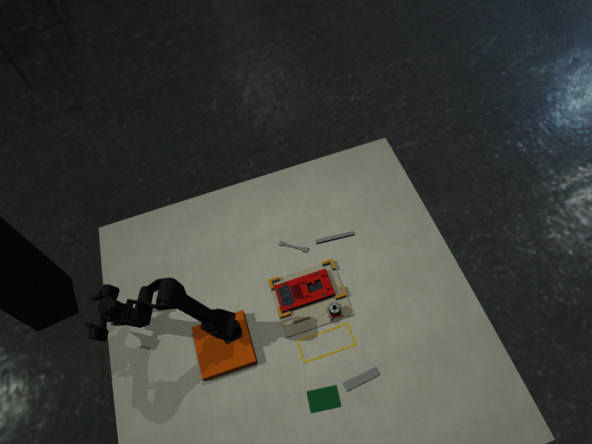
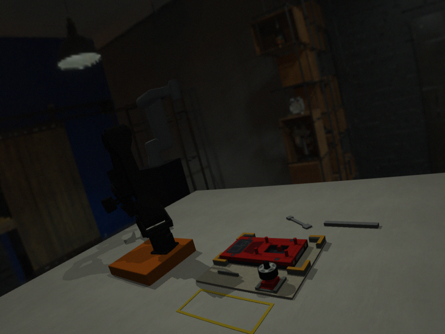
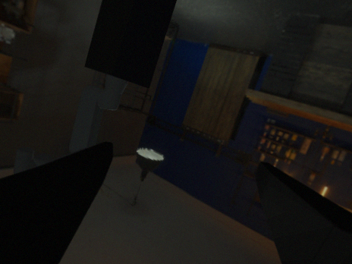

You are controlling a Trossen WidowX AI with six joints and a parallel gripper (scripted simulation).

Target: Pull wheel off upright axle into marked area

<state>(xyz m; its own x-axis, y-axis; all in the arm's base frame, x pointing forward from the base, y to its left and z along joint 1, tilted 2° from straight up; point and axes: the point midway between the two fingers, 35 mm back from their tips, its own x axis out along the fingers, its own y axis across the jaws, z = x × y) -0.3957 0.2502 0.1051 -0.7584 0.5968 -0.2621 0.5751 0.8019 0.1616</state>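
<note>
Right now the small link is 760 mm ahead of my gripper tip, 130 mm below it and 50 mm to the right of it. The rest, counted from my gripper tip: green square: 610 mm ahead, 600 mm to the right, 130 mm below.
</note>
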